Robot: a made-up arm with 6 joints. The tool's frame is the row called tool. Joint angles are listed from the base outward.
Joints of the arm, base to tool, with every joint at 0 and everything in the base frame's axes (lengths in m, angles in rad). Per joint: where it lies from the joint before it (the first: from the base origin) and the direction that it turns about. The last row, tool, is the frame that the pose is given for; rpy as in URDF.
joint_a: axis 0 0 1 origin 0.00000 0.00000 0.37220
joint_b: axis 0 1 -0.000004 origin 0.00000 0.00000 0.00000
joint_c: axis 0 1 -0.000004 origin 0.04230 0.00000 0.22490
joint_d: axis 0 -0.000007 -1 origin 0.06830 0.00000 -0.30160
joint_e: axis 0 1 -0.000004 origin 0.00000 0.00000 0.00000
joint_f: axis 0 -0.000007 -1 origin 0.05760 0.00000 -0.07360
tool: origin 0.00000 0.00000 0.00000 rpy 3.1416 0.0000 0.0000
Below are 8 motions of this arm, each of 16 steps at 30 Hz.
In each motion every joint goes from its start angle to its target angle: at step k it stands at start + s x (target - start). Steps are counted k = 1, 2, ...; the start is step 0. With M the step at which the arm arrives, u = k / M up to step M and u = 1 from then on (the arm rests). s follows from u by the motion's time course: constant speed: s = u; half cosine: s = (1 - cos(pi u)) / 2; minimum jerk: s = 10 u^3 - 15 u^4 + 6 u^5.
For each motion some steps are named. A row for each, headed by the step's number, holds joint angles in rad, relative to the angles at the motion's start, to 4 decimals.
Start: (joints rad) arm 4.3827 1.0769 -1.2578 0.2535 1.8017 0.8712
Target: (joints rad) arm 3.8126 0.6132 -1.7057 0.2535 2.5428 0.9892
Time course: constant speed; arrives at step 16
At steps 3, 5, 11, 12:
3: -0.1069 -0.0869 -0.0840 0.0000 0.1390 0.0221
5: -0.1782 -0.1449 -0.1400 0.0000 0.2316 0.0369
11: -0.3919 -0.3188 -0.3079 0.0000 0.5095 0.0811
12: -0.4276 -0.3478 -0.3359 0.0000 0.5558 0.0885

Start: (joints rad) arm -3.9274 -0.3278 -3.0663 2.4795 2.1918 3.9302
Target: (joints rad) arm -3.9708 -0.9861 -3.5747 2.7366 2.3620 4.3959
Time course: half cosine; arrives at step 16
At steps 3, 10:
3: -0.0037 -0.0555 -0.0428 0.0217 0.0143 0.0392
10: -0.0300 -0.4551 -0.3515 0.1777 0.1177 0.3220

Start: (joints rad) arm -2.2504 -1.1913 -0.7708 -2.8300 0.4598 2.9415
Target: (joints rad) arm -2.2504 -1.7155 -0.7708 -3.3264 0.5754 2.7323
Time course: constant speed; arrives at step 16
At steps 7, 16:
7: 0.0000 -0.2293 0.0000 -0.2172 0.0506 -0.0915
16: 0.0000 -0.5242 0.0000 -0.4964 0.1156 -0.2092

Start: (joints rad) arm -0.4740 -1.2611 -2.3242 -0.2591 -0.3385 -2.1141
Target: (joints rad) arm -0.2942 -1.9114 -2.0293 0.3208 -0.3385 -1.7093
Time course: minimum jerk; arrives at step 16
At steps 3, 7, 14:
3: 0.0088 -0.0317 0.0144 0.0283 0.0000 0.0197
7: 0.0690 -0.2497 0.1132 0.2227 0.0000 0.1555
14: 0.1769 -0.6399 0.2902 0.5706 0.0000 0.3983

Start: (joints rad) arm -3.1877 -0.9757 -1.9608 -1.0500 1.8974 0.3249
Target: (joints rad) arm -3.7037 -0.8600 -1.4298 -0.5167 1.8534 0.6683
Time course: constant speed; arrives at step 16
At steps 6, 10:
6: -0.1935 0.0434 0.1991 0.2000 -0.0165 0.1288
10: -0.3225 0.0723 0.3319 0.3333 -0.0275 0.2146

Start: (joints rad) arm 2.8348 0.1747 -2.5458 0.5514 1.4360 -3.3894
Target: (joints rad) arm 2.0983 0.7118 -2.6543 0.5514 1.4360 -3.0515
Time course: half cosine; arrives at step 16
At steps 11, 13, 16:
11: -0.5728 0.4177 -0.0844 0.0000 0.0000 0.2628
13: -0.6744 0.4918 -0.0994 0.0000 0.0000 0.3094
16: -0.7365 0.5371 -0.1085 0.0000 0.0000 0.3379

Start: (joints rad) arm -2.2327 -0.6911 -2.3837 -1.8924 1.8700 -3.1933
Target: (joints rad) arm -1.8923 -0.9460 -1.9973 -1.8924 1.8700 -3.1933
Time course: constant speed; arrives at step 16
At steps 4, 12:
4: 0.0851 -0.0637 0.0966 0.0000 0.0000 0.0000
12: 0.2553 -0.1912 0.2898 0.0000 0.0000 0.0000

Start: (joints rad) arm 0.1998 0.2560 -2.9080 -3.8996 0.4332 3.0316
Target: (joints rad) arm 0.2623 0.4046 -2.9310 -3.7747 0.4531 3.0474
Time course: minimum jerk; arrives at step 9
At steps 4, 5, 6, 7, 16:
4: 0.0248 0.0589 -0.0091 0.0495 0.0079 0.0063
5: 0.0377 0.0897 -0.0139 0.0754 0.0120 0.0095
6: 0.0494 0.1174 -0.0182 0.0987 0.0157 0.0125
7: 0.0577 0.1372 -0.0212 0.1154 0.0184 0.0146
16: 0.0625 0.1486 -0.0230 0.1249 0.0199 0.0158

